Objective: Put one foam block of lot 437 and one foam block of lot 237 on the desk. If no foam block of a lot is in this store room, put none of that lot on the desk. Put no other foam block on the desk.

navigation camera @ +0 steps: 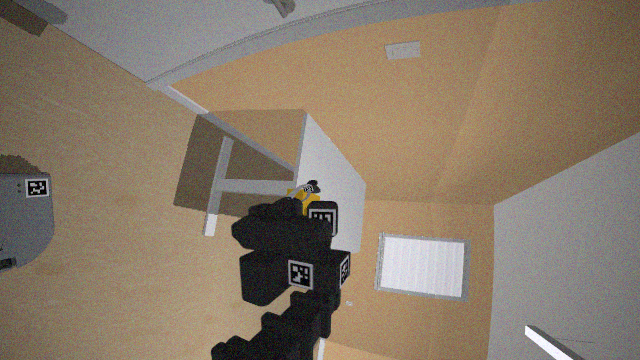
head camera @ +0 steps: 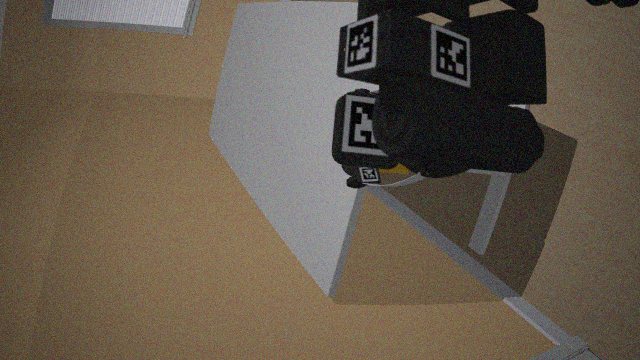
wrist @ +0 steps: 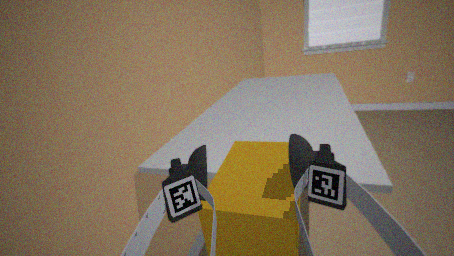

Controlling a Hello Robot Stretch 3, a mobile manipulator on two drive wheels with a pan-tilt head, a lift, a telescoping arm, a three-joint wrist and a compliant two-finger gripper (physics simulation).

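Frame: origin at the robot's base, x ahead, y left, z up, level; centimetres.
Where they show: gripper, fingertip midpoint: (wrist: 251, 157).
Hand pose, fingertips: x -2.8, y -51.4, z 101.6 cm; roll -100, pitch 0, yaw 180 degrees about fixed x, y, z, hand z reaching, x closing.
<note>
After its pixels a point has its place.
A yellow foam block (head camera: 395, 170) @[x 0.8, y -47.0, z 98.3 cm] (navigation camera: 311, 203) (wrist: 245, 175) @[x -2.2, y -49.9, z 101.0 cm] is between the fingers of my gripper (wrist: 251, 157) @[x -2.8, y -51.4, z 101.6 cm], which is shut on it. No lot number can be read on its visible faces. The desk (head camera: 280, 125) @[x -10.0, y -146.4, z 72.0 cm] (navigation camera: 336, 170) @[x 5.3, y -150.5, z 72.0 cm] (wrist: 295, 107) @[x -31.1, y -151.5, z 72.0 cm] has a pale grey top, and no block shows on the visible part. In the wrist view the desktop is seen from above, with the held block in front of its near edge. In the head view my wrist and arm hide the desk's front edge and most of the block.
The desk's grey foot bar (head camera: 489, 215) (navigation camera: 220, 165) lies on the floor below. Tan walls meet behind the desk, with a window (head camera: 120, 10) @[x -106.5, y -342.0, z 141.9 cm] (navigation camera: 422, 266) @[x -133.6, y -333.5, z 144.0 cm] (wrist: 346, 22) @[x -135.8, y -332.8, z 107.5 cm]. Part of my grey base (navigation camera: 25, 225) @[x -12.3, y -9.3, z 16.0 cm] shows at the left of the navigation view.
</note>
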